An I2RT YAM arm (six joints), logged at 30 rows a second.
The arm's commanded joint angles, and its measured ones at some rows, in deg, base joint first. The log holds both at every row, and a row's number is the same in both.
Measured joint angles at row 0:
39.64, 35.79, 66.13, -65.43, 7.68, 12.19
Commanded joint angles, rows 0 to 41:
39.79, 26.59, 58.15, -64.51, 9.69, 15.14
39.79, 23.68, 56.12, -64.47, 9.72, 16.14
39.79, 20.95, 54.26, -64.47, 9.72, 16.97
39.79, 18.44, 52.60, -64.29, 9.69, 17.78
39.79, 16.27, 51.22, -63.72, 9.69, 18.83
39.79, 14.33, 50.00, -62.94, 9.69, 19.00
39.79, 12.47, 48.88, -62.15, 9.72, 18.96
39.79, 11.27, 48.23, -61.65, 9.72, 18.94
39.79, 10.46, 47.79, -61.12, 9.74, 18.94
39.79, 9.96, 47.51, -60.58, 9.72, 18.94
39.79, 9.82, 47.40, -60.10, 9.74, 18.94
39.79, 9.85, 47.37, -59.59, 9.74, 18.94
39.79, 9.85, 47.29, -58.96, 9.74, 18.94
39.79, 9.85, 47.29, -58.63, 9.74, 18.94
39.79, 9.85, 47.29, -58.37, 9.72, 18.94
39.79, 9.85, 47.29, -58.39, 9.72, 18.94
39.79, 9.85, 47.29, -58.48, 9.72, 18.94
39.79, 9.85, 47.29, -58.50, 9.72, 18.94
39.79, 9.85, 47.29, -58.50, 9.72, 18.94
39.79, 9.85, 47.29, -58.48, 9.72, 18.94
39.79, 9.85, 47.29, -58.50, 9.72, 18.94
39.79, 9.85, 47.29, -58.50, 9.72, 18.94
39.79, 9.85, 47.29, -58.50, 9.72, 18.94
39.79, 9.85, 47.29, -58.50, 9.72, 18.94
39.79, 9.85, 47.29, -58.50, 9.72, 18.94
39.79, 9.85, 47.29, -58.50, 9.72, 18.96
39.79, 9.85, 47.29, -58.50, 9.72, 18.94
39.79, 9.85, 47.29, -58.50, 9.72, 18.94
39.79, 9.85, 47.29, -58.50, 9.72, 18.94
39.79, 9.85, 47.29, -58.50, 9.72, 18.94
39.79, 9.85, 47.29, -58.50, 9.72, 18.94
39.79, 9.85, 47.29, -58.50, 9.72, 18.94
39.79, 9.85, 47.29, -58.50, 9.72, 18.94
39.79, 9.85, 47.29, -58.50, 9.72, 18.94
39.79, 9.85, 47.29, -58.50, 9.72, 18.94
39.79, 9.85, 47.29, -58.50, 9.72, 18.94
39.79, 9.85, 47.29, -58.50, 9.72, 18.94
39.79, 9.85, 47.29, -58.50, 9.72, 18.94
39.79, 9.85, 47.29, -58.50, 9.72, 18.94
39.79, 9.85, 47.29, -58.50, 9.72, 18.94
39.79, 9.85, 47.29, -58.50, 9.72, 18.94
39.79, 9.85, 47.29, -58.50, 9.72, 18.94
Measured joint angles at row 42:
39.64, 10.22, 47.70, -58.67, 8.62, 18.26
